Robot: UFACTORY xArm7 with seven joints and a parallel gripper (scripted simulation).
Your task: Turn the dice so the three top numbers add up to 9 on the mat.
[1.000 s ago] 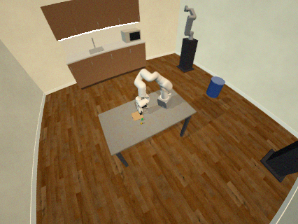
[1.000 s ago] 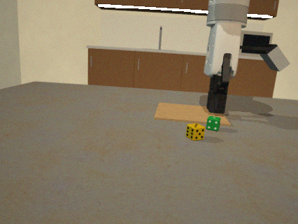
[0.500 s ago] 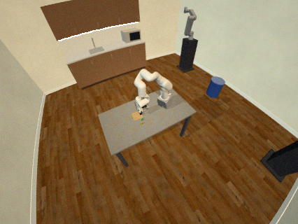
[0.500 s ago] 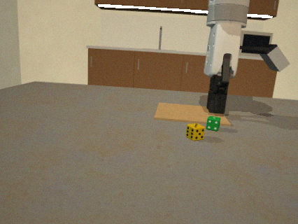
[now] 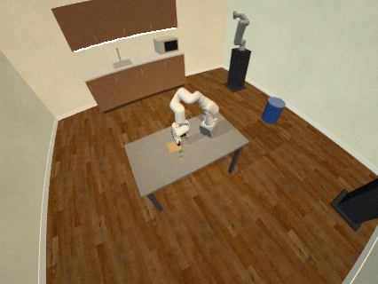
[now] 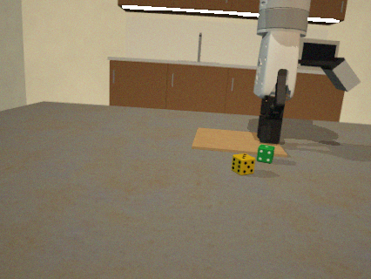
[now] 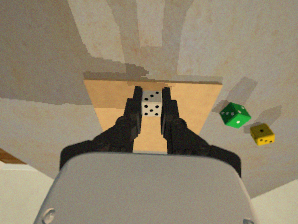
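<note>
Now: hand 10 mm above the white die. Also, from my hand: tan mat 50 mm ahead, 20 mm below; then green die 100 mm to the left, 20 mm below, 20 mm ahead; then yellow die 150 mm to the left, 60 mm ahead, 20 mm below.
</note>
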